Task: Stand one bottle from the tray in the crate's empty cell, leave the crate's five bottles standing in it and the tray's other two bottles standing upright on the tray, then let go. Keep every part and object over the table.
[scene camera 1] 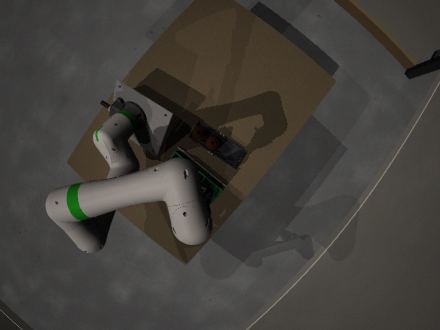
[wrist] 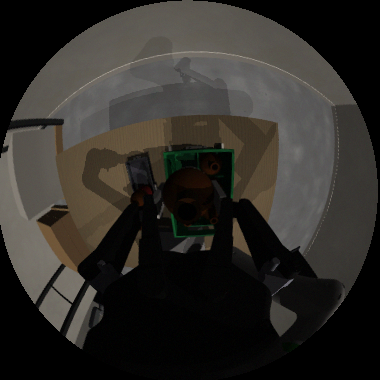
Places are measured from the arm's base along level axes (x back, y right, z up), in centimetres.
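Pixels of known places: arm's base, origin of the base link: [scene camera 1: 133,114].
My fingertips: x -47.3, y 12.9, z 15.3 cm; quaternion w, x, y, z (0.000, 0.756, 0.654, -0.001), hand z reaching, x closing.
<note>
For each thing: its middle in the pictures, then the offset to it from my fingertips. "*": a spot on its surface instead. Level surfaces: height alone.
- brown bottle, body centre: [wrist: 188,191] dx -0.2, dy +0.0, dz +1.9 cm
- tray, surface spot: [wrist: 140,169] [scene camera 1: 230,154] * dx -2.2, dy -20.5, dz -29.5 cm
- wooden table, its level: dz -30.0 cm
My gripper [wrist: 188,188] is shut on a brown bottle [wrist: 188,186], held upright with its neck toward the wrist camera. They hang above the green crate [scene camera 1: 217,194] [wrist: 188,234]; the arm hides both in the scene view. In the wrist view, a crate bottle [wrist: 210,164] stands in the far right cell, and the far left cell looks empty. Another crate bottle [wrist: 214,220] shows partly near the right finger; the rest are hidden. The tray [scene camera 1: 234,152] [wrist: 140,169] lies beside the crate. Two tray bottles [scene camera 1: 199,132] [scene camera 1: 212,142] stand at one end, partly hidden by the left finger in the wrist view.
The arm [scene camera 1: 135,192] stretches over the wooden table [scene camera 1: 280,80] and covers much of the crate in the scene view. A pale mounting plate [scene camera 1: 155,117] is at the table's left side. A cardboard box [wrist: 62,235] and a grey panel [wrist: 35,170] stand off the table's left edge in the wrist view.
</note>
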